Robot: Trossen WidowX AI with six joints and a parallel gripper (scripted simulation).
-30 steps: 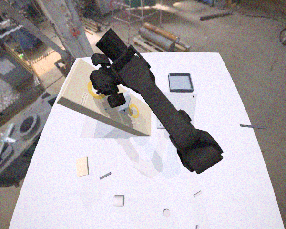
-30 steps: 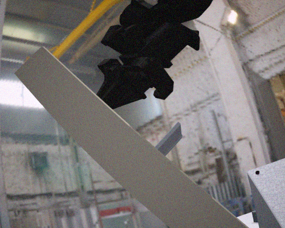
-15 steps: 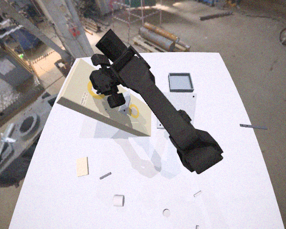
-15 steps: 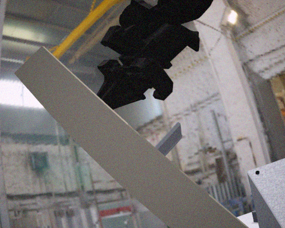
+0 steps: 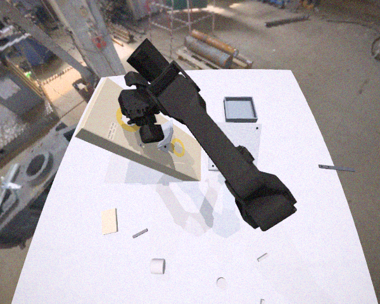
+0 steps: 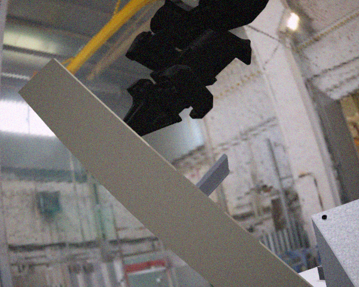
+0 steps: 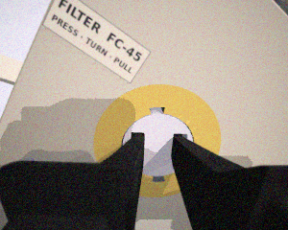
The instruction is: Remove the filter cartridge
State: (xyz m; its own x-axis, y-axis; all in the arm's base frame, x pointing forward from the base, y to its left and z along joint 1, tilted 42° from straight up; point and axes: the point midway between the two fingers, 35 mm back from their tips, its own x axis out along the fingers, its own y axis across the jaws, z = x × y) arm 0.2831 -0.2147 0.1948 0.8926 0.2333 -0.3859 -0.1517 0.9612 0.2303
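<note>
The round white filter cartridge is 1 cm below my gripper tip and 1 cm ahead of it. Round my gripper tip: beige card 28 cm below, 25 cm to the left, 17 cm ahead; then grey tray 43 cm behind, 28 cm below, 24 cm to the right; then grey bracket 10 cm below, 9 cm behind, 1 cm to the left.
</note>
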